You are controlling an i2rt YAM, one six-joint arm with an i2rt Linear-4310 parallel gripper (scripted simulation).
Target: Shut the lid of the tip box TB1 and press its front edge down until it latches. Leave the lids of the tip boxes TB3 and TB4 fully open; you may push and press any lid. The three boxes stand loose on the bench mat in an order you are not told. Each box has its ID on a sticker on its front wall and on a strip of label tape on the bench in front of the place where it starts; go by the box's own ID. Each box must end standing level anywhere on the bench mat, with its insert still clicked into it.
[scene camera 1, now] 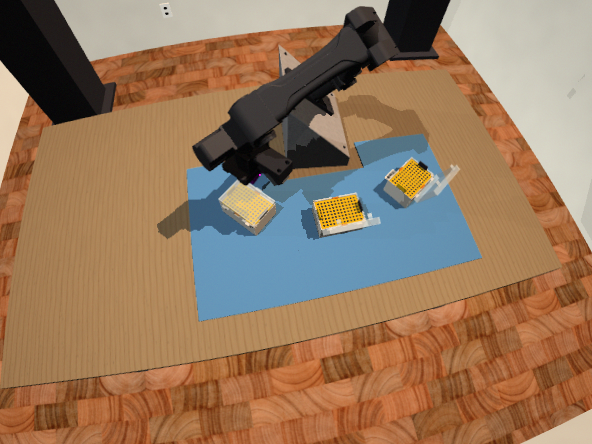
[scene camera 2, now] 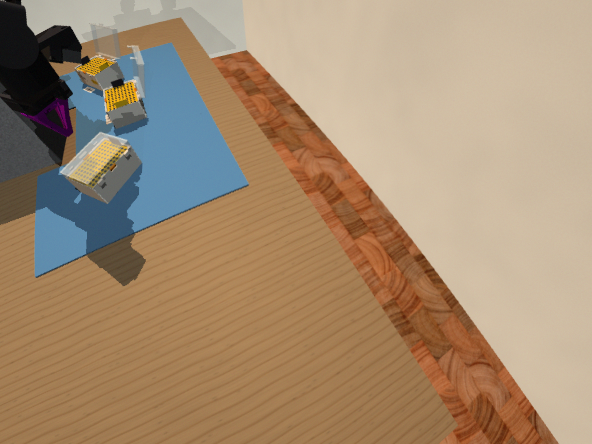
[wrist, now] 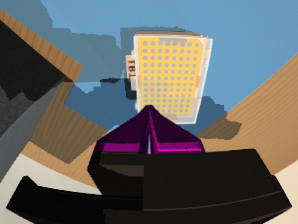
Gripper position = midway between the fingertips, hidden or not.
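Note:
You can see the gripper [scene camera 2: 70, 134] here, and the wrist view has the gripper [wrist: 149, 110] as well. There's also a blue bench mat [scene camera 1: 235, 271].

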